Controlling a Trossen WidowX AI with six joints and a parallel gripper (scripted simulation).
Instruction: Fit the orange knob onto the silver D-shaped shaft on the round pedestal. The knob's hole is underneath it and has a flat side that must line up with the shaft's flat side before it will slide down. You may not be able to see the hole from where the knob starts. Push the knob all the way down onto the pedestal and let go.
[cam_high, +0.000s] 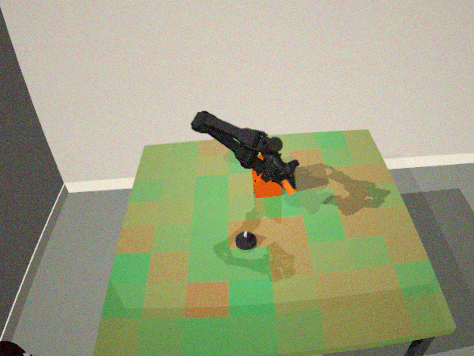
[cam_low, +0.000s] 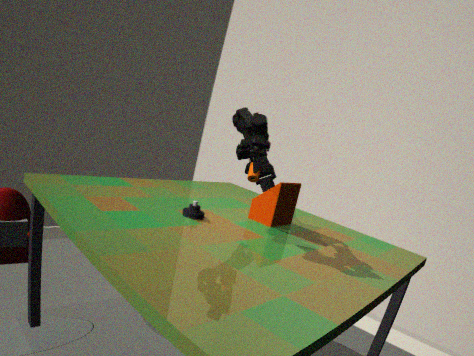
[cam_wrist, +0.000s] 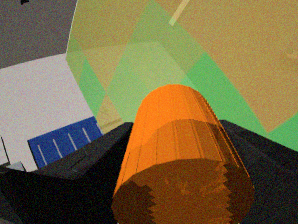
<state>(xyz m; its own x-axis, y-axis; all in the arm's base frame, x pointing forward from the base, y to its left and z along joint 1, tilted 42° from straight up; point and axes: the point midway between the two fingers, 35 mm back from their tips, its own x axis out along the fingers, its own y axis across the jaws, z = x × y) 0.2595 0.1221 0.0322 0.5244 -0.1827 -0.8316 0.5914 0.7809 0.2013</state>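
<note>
Right now my gripper tip is 2 cm past the orange knob, 1 cm to the left of it and 2 cm below it. From my gripper tip the other things lie so: round pedestal (5 cm ahead, 20 cm to the right, 18 cm below).
</note>
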